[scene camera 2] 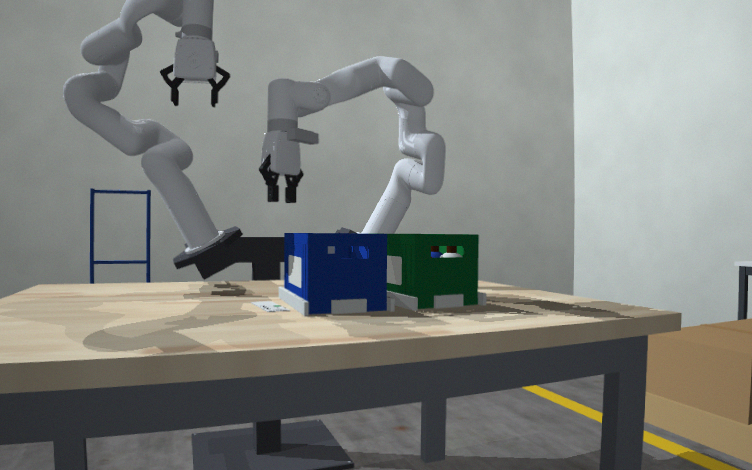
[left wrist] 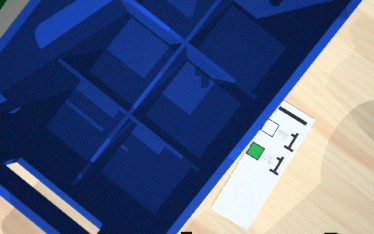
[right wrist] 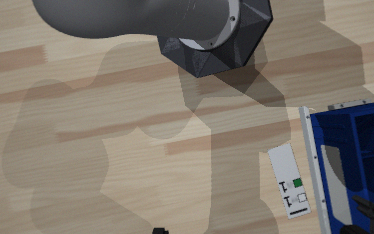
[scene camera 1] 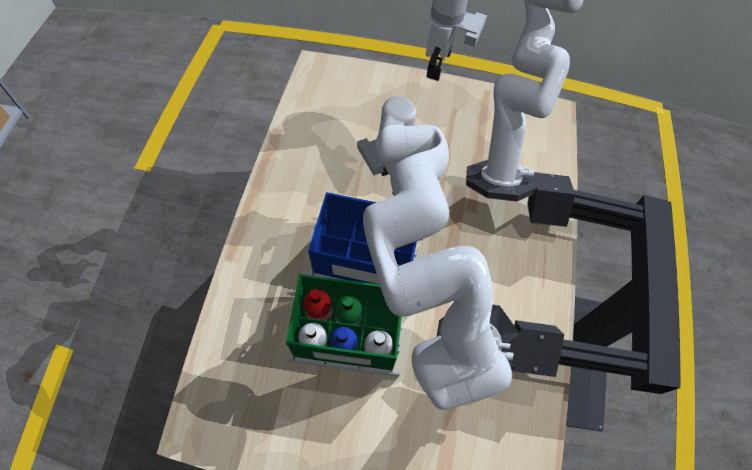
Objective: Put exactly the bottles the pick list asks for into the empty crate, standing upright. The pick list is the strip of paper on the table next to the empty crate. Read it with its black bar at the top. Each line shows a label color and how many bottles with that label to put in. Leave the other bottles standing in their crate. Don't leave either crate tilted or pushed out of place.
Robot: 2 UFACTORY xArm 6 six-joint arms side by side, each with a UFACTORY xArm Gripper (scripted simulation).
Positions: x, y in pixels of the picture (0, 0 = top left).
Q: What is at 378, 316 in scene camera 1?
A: A green crate.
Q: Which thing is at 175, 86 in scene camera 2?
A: My right gripper.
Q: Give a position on a pick list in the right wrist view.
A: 282, 159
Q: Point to a blue crate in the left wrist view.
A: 163, 151
